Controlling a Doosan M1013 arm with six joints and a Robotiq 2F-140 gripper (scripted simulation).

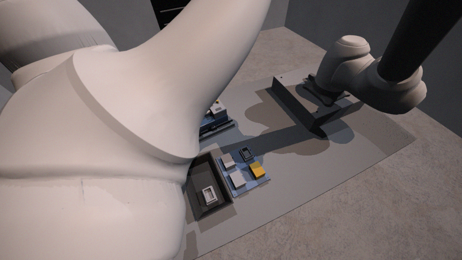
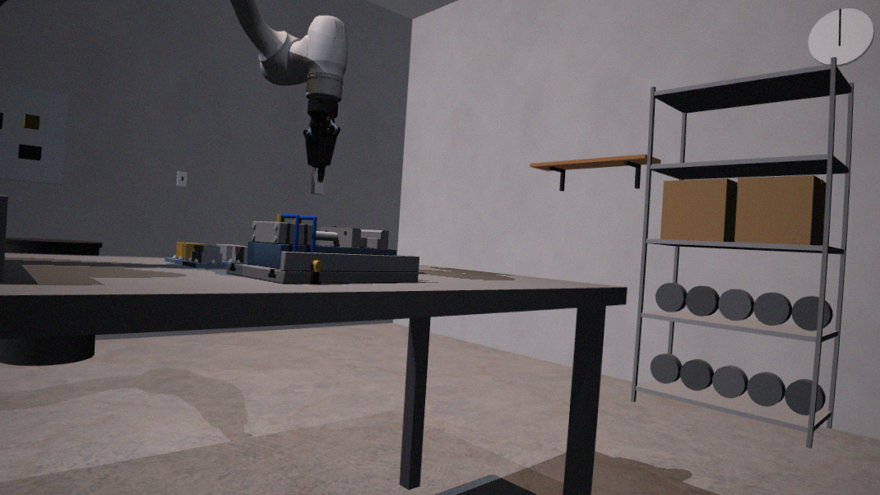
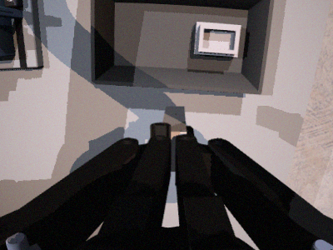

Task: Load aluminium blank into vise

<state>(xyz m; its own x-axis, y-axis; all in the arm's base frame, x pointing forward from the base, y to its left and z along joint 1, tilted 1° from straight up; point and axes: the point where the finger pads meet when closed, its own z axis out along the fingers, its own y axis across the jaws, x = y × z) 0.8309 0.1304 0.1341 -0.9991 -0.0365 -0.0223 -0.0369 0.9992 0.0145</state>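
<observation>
The work stop is 260 mm to the right of my hand, 130 mm below it and 110 mm behind it. Round my hand: infeed plate: 240 mm behind, 210 mm below; piston rod: 310 mm to the right, 190 mm behind, 140 mm below; brass blank: 290 mm behind, 190 mm below, 50 mm to the left.
</observation>
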